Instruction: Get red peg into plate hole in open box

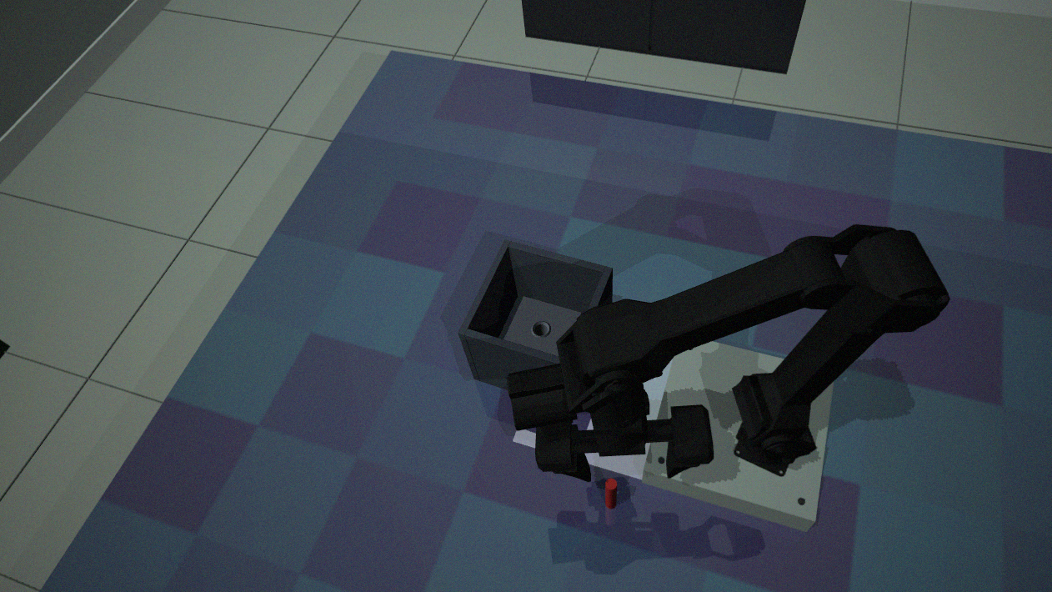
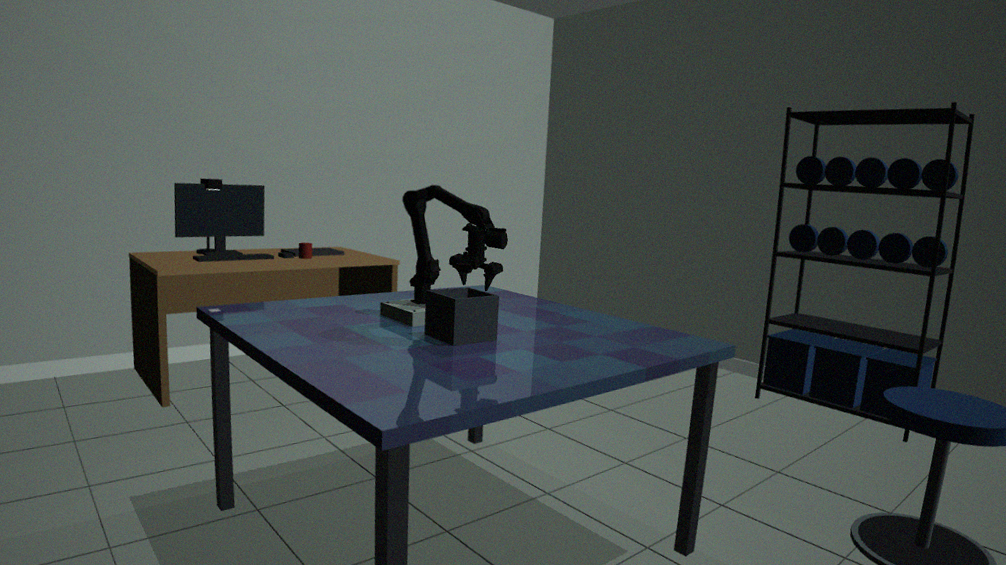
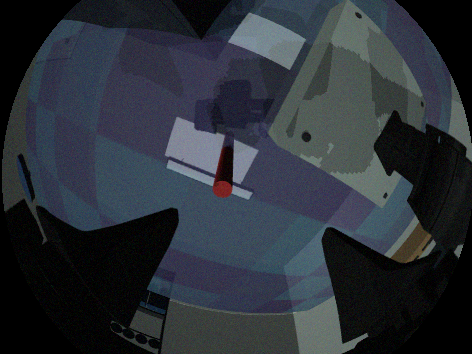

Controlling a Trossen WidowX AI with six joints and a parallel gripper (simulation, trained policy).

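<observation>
My gripper tip is 7 cm above the red peg, 2 cm short of it and 1 cm to the right of it. From my gripper tip the other things lie so: grey plate (21 cm ahead, 15 cm to the right, 7 cm below).
</observation>
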